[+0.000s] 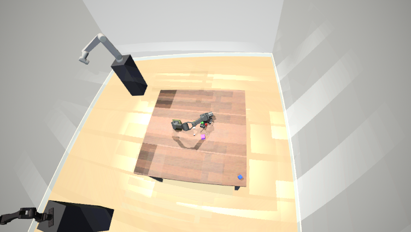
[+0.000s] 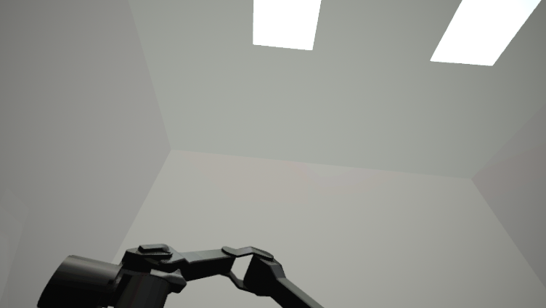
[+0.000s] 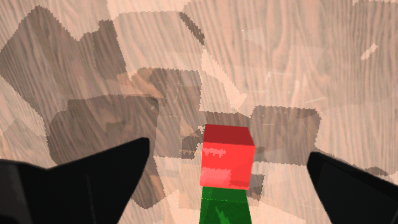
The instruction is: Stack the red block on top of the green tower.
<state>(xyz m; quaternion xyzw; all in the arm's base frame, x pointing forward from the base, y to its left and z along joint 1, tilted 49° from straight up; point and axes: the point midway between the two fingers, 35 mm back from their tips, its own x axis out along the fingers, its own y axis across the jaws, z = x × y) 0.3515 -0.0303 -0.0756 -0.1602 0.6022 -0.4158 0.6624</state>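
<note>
My gripper tip is now 1 cm past the red block and 2 cm above it. The rest, counted from my gripper tip: yellow thing (15 cm behind, 4 cm to the left, 2 cm below); purple block (2 cm behind, 17 cm to the right, 1 cm below); small white thing (15 cm behind, 4 cm to the right, 2 cm below).
</note>
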